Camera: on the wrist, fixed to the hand. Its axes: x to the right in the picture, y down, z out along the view.
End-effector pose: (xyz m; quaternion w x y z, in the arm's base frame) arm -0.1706 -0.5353 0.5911 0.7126 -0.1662 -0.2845 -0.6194
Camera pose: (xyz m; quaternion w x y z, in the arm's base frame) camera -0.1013 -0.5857 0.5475 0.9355 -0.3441 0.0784 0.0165
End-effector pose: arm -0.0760 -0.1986 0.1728 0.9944 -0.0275 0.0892 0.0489
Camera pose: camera -0.0774 -0.1485 0.0907 0.6400 -0.0944 0.1800 0.7410
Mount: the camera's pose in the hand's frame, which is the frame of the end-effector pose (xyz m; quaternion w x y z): 0.0180 0.0537 -0.0777 0.6913 -0.1336 0.1061 0.7021
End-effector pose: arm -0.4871 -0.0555 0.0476 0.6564 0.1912 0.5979 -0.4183
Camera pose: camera -0.4951 0.0281 0.0007 0.7096 0.5087 0.4047 0.2719
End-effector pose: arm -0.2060 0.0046 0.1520 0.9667 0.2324 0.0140 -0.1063
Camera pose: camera -0.1753 0.0828 0.1053 0.7725 0.0526 -0.0367 0.6318
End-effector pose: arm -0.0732 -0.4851 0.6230 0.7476 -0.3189 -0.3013 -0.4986
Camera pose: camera -0.0068 -0.5394 0.5796 0.8563 -0.4790 0.1615 0.1061
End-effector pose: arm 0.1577 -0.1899 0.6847 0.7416 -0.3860 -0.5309 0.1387
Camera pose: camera 0.2453 -0.1762 0.6475 0.4200 -0.7534 -0.0358 0.5047
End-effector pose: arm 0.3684 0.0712 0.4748 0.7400 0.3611 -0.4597 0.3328
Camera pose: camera 0.3647 0.1672 0.4790 0.3749 -0.2073 -0.5373 0.7265
